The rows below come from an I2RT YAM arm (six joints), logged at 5 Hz.
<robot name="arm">
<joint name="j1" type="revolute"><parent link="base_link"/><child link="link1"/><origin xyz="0 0 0.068"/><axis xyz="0 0 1"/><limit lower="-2.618" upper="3.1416"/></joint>
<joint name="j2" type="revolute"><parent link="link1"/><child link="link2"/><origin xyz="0.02 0.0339 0.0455"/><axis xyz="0 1 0"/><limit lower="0" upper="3.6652"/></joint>
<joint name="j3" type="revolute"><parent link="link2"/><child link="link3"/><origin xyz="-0.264 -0.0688 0"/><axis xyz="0 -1 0"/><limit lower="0" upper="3.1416"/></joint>
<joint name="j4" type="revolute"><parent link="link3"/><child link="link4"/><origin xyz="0.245 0.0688 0.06"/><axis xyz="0 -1 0"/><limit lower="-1.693" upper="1.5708"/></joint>
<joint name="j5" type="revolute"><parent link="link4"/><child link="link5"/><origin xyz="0.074 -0.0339 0.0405"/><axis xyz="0 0 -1"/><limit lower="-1.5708" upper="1.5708"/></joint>
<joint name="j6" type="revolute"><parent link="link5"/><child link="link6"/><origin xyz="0.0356 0 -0.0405"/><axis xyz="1 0 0"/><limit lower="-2.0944" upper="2.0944"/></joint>
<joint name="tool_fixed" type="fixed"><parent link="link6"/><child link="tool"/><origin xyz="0 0 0" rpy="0 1.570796 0"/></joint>
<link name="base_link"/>
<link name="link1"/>
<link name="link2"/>
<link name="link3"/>
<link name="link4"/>
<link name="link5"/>
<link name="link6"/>
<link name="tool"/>
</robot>
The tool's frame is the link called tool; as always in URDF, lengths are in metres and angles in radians.
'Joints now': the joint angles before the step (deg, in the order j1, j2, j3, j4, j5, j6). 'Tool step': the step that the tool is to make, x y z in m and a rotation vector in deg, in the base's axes. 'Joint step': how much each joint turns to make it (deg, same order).
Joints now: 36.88, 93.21, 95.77, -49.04, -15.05, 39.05
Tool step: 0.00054, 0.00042, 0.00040, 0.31, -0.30, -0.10
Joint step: 0.00, 0.00, -0.05, 0.51, 0.02, 0.13
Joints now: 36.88, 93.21, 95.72, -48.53, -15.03, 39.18
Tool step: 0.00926, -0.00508, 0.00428, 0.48, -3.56, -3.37
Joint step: -1.29, -0.04, 0.00, 3.17, 2.69, 0.24
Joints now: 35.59, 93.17, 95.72, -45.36, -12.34, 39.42
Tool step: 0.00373, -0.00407, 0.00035, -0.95, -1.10, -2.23
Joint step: -0.67, 0.00, 0.00, 0.35, 2.10, 0.02
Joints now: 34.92, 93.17, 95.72, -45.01, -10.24, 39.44
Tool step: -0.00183, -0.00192, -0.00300, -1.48, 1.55, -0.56
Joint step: -0.02, 0.02, 0.00, -2.08, 0.61, 0.13
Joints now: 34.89, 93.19, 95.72, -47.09, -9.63, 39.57
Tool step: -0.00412, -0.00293, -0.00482, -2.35, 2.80, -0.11
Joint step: 0.03, -0.01, 0.00, -3.66, 0.33, -0.13
